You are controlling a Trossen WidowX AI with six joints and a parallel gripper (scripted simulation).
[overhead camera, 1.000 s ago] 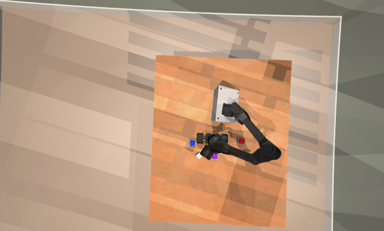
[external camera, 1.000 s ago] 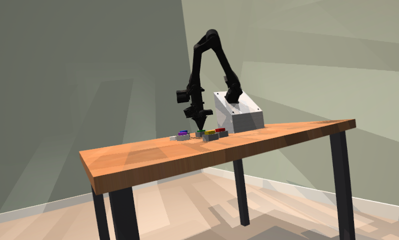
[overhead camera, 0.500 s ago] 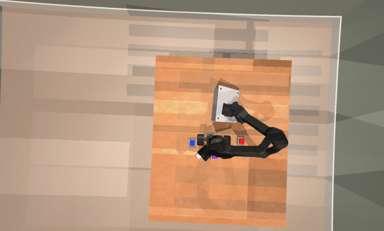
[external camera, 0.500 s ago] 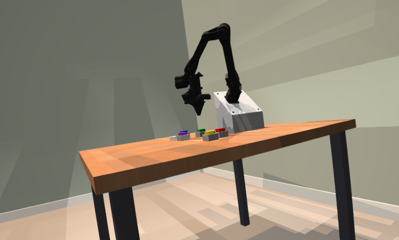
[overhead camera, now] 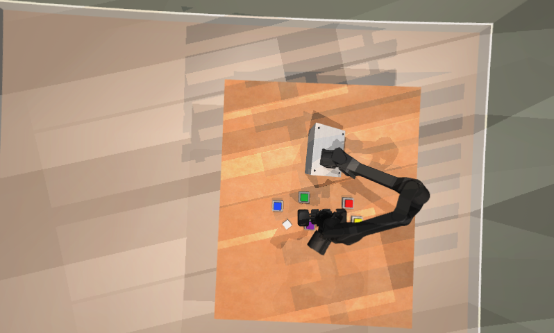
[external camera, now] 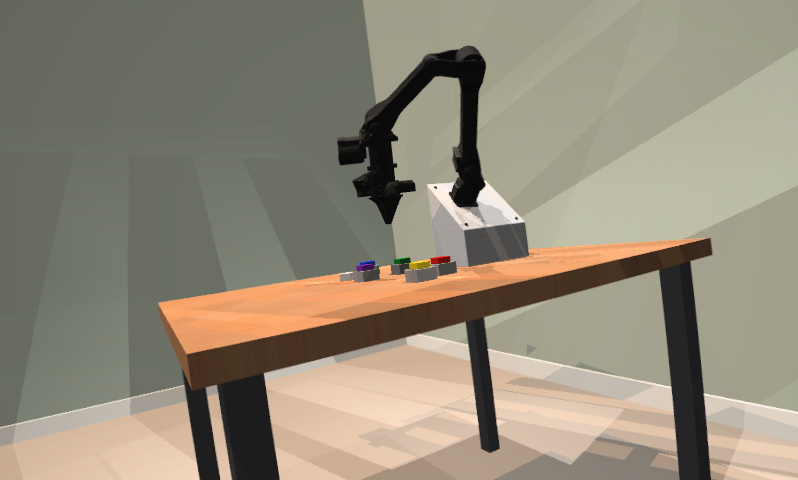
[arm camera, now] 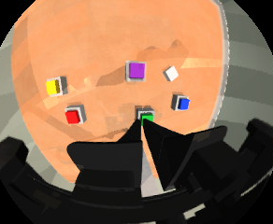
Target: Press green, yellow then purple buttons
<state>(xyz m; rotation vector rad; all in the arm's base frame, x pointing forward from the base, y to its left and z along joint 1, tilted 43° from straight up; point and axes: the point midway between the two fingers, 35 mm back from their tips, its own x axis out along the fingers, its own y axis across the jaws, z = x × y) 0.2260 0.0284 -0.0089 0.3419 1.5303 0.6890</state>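
My gripper tip is 2 cm short of the yellow button, 21 cm to the right of it and 10 cm above it. Also, from my gripper tip: small white block: 9 cm ahead, 10 cm to the right, 12 cm below; then green button: 4 cm behind, 5 cm to the right, 10 cm below; then purple button: 7 cm ahead, 10 cm below.
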